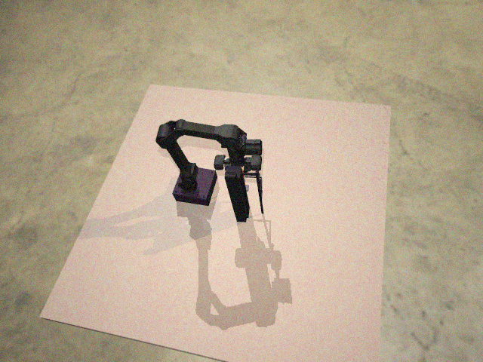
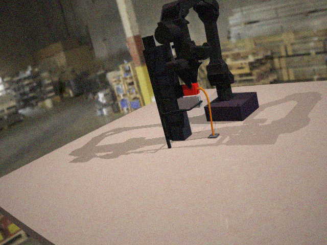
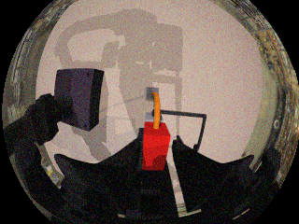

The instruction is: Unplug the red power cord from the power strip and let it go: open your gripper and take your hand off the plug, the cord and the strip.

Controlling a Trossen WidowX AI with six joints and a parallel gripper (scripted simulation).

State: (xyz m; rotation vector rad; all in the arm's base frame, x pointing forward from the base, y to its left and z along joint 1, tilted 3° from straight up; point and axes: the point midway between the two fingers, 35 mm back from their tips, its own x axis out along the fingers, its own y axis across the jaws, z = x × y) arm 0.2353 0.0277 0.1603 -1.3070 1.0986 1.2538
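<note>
Now: the red plug 1 cm ahead of my gripper tip and 3 cm to the right of it. From my gripper tip the other things lie so: grey anchor: 1 cm behind, 4 cm to the left, 17 cm below.
</note>
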